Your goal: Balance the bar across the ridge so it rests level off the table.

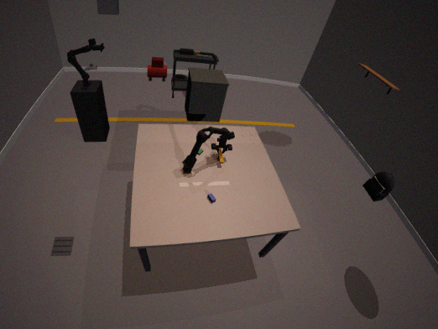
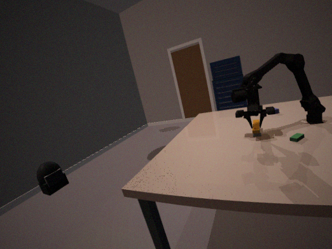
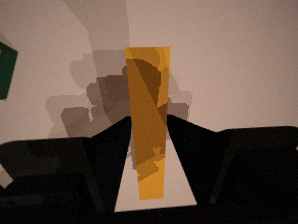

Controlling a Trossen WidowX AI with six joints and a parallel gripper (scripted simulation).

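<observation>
The bar is 30 mm to the right of my gripper tip. Round my gripper tip: green block 170 mm behind, 60 mm to the left, 40 mm below; then blue block 160 mm behind, 460 mm to the right, 30 mm below.
</observation>
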